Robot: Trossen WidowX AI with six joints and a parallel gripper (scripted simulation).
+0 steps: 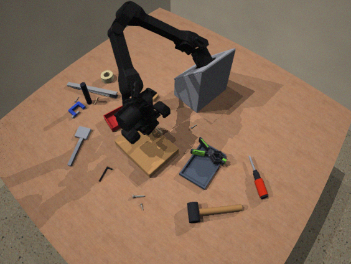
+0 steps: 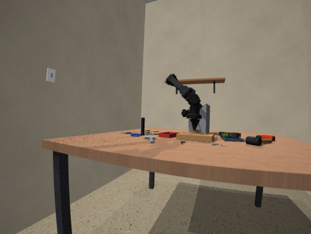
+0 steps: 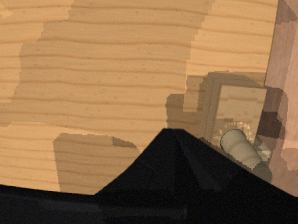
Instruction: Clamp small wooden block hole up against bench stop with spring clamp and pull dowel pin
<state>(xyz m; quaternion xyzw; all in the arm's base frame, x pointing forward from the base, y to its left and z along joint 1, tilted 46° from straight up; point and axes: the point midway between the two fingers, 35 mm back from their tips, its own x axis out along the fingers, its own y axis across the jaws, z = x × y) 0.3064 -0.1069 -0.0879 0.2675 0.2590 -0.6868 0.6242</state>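
The dowel pin is 30 mm below my hand and 20 mm behind it. From my hand the other things lie so: small wooden block (40 mm below, 20 mm behind); then wooden board (70 mm below, 30 mm ahead, 20 mm to the left); then bench stop (40 mm below, 40 mm behind, 20 mm to the left).
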